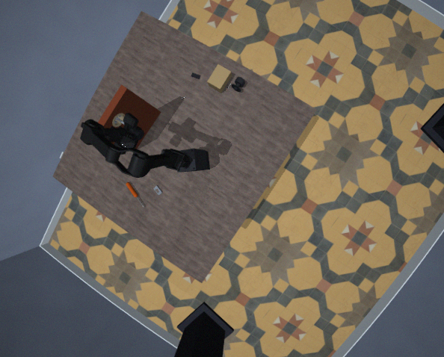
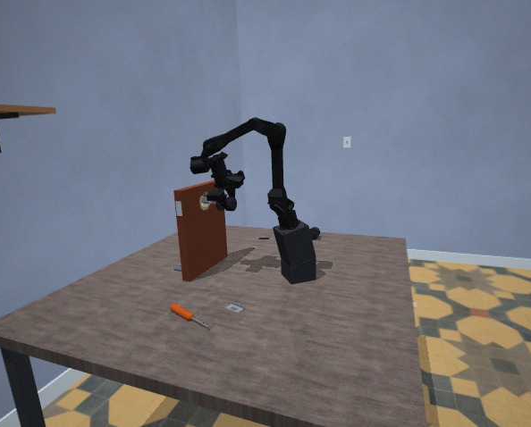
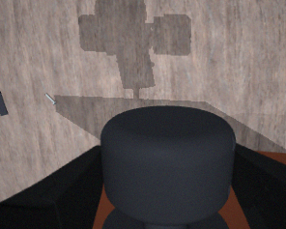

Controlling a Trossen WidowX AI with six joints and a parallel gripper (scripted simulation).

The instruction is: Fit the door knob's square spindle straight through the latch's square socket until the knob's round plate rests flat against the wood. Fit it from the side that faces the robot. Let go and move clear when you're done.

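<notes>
Right now the grey latch is 13 cm ahead of my hand, 2 cm below it and 1 cm to the left of it. Round my hand: small metal plate 32 cm below, 24 cm to the left, 19 cm behind; then orange screwdriver 36 cm to the left, 31 cm below, 10 cm behind; then white latch plate 16 cm to the left, 11 cm ahead, 2 cm below.
</notes>
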